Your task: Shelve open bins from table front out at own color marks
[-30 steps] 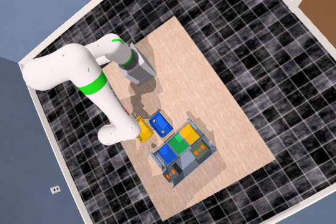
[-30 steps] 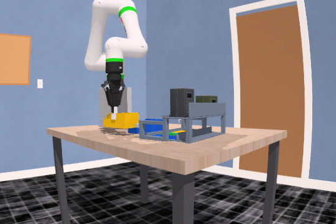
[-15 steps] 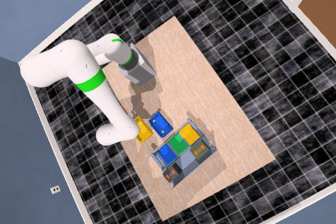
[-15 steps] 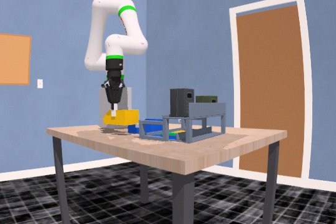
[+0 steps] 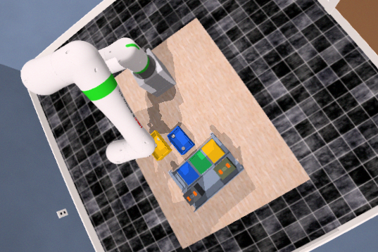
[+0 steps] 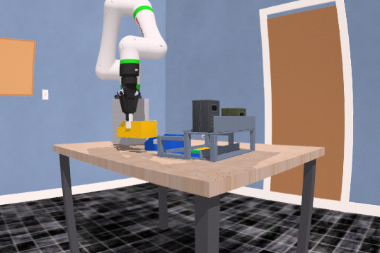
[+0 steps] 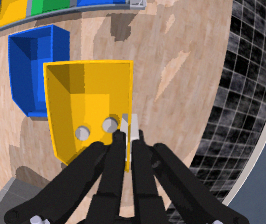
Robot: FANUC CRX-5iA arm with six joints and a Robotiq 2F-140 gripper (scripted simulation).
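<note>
Right now the yellow bin is 1 cm behind my hand, 5 cm to the left of it and 4 cm below it. Also, from my hand: dark box: 35 cm ahead, 14 cm to the left, 2 cm above; then blue bin: 2 cm ahead, 18 cm to the left, 11 cm below.
</note>
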